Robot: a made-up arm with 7 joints.
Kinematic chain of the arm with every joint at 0, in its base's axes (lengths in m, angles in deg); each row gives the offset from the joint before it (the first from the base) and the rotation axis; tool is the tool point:
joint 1: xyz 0 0 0.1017 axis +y
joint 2: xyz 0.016 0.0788 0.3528 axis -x
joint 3: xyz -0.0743 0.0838 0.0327 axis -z
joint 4: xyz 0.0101 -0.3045 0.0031 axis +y
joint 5: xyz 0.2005 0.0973 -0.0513 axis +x
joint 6: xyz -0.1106 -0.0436 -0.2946 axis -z
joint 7: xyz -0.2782 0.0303 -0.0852 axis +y
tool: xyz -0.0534 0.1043 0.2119
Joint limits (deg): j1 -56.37..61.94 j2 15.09..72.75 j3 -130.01..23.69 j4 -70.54..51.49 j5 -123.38..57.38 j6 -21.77..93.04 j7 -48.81..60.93
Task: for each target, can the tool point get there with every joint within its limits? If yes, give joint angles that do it. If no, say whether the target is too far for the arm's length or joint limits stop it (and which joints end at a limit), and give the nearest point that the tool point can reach.
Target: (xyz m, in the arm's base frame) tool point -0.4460 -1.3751 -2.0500
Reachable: no: too far | nearest point -0.3503 -0.3223 -0.2732 | short by 2.067 m
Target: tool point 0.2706 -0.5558 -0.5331
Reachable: no: joint limits stop it (at a limit: joint 1, joint 2, joint 6, joint 7) | nearest point 0.2724 -0.3086 -0.2980 | short by 0.341 m
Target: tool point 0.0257 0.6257 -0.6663
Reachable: no: joint limits stop it (at a limit: joint 1, joint 4, joint 5, joint 6, joint 7) | nearest point 0.0845 0.4791 -0.3827 | short by 0.325 m
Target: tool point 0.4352 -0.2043 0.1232
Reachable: yes | joints 26.57 34.76 -97.30 -0.02 -78.65 16.92 -37.53
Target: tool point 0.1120 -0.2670 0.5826
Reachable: yes | joints 2.84 62.16 0.24 -12.58 -88.38 59.24 19.45
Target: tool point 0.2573 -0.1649 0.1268
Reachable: yes | joints 38.08 65.70 -54.31 -43.69 -53.00 23.76 3.84
